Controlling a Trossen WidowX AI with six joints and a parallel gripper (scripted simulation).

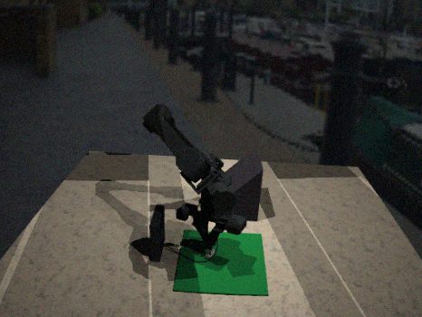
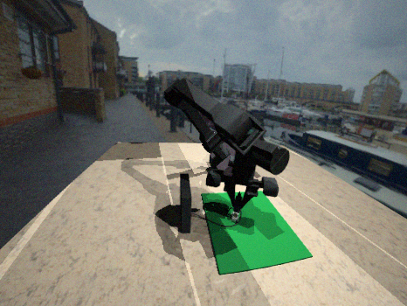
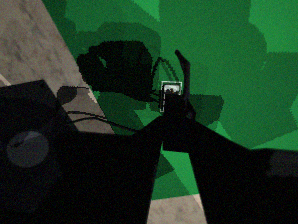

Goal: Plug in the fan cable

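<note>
Now: the dark plug 10 mm behind my gripper tip and 10 mm above it. Round my gripper tip: green board 60 mm below, 40 mm to the left, 10 mm ahead; then pale four-pin header 50 mm below, 10 mm behind; then black fan 140 mm to the right, 20 mm behind, 10 mm above.
</note>
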